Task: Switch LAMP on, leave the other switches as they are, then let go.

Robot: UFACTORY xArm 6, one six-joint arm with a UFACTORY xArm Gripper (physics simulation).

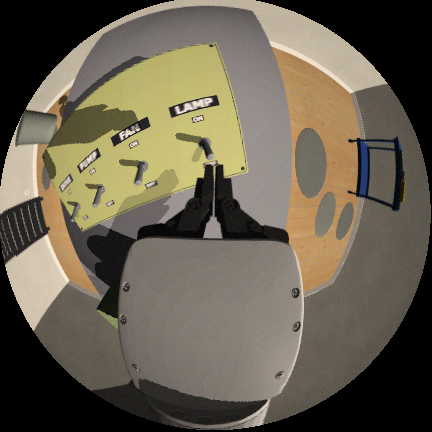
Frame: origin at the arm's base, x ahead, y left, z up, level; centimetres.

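Seen in the pictures: gripper, fingertip midpoint: [214, 175].
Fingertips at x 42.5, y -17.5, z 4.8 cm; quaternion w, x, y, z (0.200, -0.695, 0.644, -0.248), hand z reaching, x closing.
Observation:
Offsets run from my fingertips to a thing's top centre. "spot": to the spot under its first point. Level surfaces: height alone.
A yellow-green switch panel [165, 75] lies ahead of my gripper. The grey LAMP lever @(spot: dx +3.7, dy +0.7, dz -6.9 cm) [207, 149] is at its right end, below the LAMP label @(dx +11.9, dy +3.5, dz -7.6 cm) [194, 106], and leans down toward the lower small label, away from the ON label @(spot: dx +9.4, dy +2.5, dz -8.8 cm) [198, 119]. The FAN lever @(spot: dx +0.1, dy +11.6, dz -7.6 cm) [140, 173], the PUMP lever @(spot: dx -3.6, dy +23.0, dz -8.2 cm) [98, 195] and a fourth lever @(spot: dx -7.5, dy +34.3, dz -8.5 cm) [75, 211] at the left also lean toward their lower labels. My gripper [214, 175] is shut and empty, its tips just below the LAMP lever's end, partly covering the lower label. Whether they touch the lever cannot be told.
The panel lies on a grey table @(dz -18.6 cm) [267, 120]. A wooden floor area [332, 120] with grey discs lies to the right, and beyond it a blue-framed object [363, 167]. A grey-green bin [37, 128] and a dark slatted rack [44, 216] are at the left.

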